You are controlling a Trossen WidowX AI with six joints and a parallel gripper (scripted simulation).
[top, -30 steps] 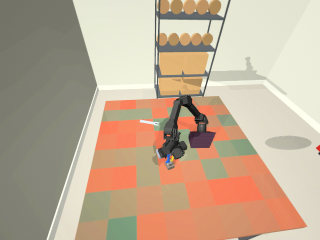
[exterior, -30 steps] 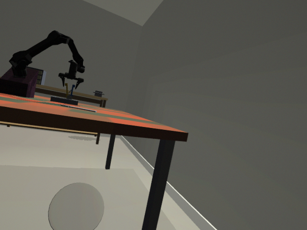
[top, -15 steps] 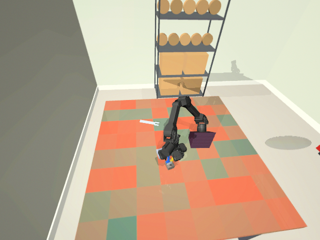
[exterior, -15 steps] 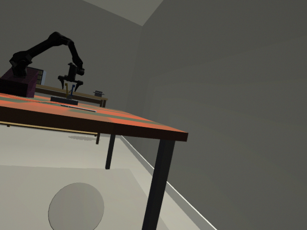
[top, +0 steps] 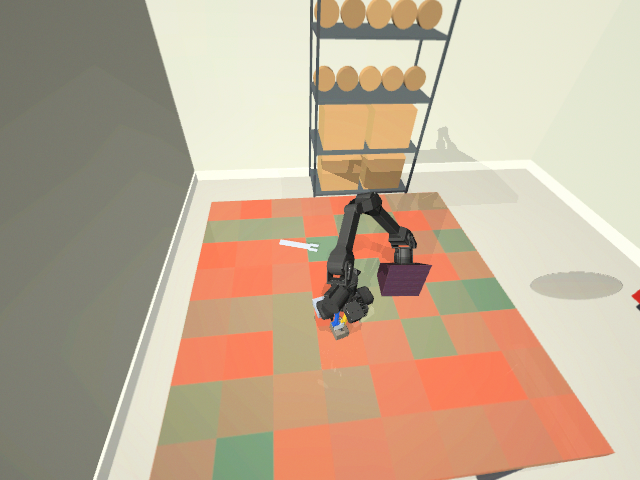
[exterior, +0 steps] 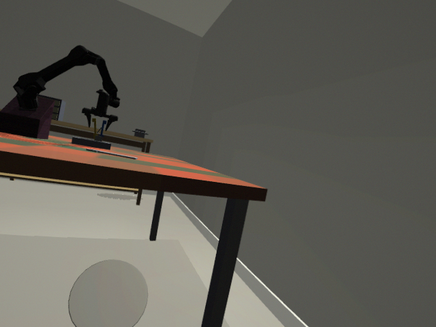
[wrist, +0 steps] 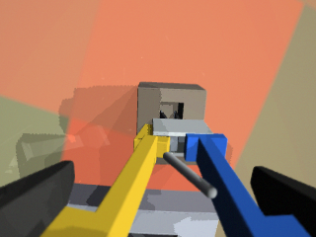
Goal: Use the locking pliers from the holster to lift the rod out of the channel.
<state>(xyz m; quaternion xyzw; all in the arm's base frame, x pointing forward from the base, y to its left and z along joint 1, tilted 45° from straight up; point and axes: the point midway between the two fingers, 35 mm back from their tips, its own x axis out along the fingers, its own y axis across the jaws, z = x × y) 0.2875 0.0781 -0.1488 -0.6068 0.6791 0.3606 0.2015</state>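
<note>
Right now my gripper tip is 2 cm past the yellow handle. Also, from my gripper tip: grey rod: 1 cm behind, 11 cm to the right, 9 cm below; then tan holster: 1 cm ahead, 9 cm below; then grey channel block: 1 cm behind, 11 cm to the right, 8 cm below.
</note>
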